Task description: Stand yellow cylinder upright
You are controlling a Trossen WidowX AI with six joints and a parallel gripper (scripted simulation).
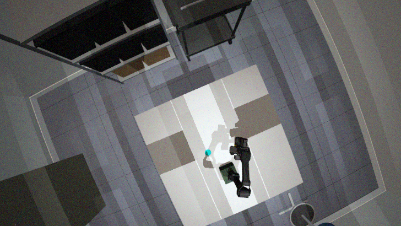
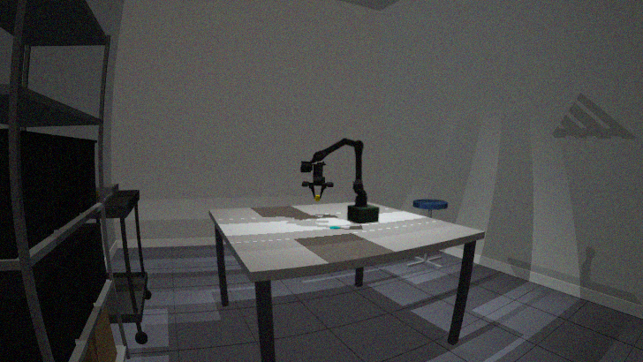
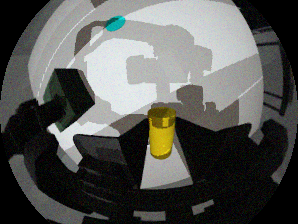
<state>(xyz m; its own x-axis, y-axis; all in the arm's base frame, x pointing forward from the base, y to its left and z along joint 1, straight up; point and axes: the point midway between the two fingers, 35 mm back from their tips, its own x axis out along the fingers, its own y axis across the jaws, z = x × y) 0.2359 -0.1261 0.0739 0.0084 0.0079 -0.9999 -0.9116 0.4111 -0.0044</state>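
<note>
Now: the cyan circle 260 mm to the left of my gripper tip, 130 mm below it and 10 mm ahead of it. From my gripper tip the other things lie so: yellow tall cylinder: 20 mm to the right, 10 mm behind.
</note>
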